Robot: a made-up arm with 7 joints.
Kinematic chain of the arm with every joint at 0, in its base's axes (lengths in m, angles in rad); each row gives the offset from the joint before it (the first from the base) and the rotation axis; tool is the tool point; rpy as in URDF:
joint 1: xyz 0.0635 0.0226 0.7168 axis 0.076 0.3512 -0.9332
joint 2: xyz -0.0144 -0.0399 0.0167 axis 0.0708 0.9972 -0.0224
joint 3: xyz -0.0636 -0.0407 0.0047 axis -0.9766 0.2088 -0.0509
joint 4: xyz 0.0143 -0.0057 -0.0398 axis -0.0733 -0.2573 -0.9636
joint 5: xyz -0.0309 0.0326 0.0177 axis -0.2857 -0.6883 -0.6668
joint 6: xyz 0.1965 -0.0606 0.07 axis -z
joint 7: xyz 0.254 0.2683 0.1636 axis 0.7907 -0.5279 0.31
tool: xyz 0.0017 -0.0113 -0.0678 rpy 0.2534 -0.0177 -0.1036
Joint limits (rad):
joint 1: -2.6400..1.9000
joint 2: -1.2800..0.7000
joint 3: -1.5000..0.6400
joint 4: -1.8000..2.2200
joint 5: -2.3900..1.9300
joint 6: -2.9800..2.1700
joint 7: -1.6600..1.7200
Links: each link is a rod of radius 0.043 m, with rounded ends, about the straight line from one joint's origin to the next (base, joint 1, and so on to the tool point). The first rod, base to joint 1, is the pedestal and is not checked.
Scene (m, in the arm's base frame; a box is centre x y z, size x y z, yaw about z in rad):
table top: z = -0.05
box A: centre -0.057 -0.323 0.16 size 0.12 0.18 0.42 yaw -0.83
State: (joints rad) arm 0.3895 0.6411 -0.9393 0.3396 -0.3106 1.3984 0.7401
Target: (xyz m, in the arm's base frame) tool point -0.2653 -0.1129 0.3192
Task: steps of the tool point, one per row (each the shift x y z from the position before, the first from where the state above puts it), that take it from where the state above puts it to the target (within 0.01 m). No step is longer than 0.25 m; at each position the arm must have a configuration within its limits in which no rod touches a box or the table.
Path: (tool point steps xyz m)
1: 0.0105 0.0093 -0.0104
2: -0.0031 0.0121 -0.0177
3: -0.1711 -0.1286 0.1187
4: -0.1415 -0.0441 0.1837
5: -0.0951 0.0518 0.1955
6: -0.0676 0.0573 -0.1414
7: -0.0341 0.0998 -0.1313
8: 0.0155 0.1140 -0.1100
9: 0.0637 0.0939 -0.0823

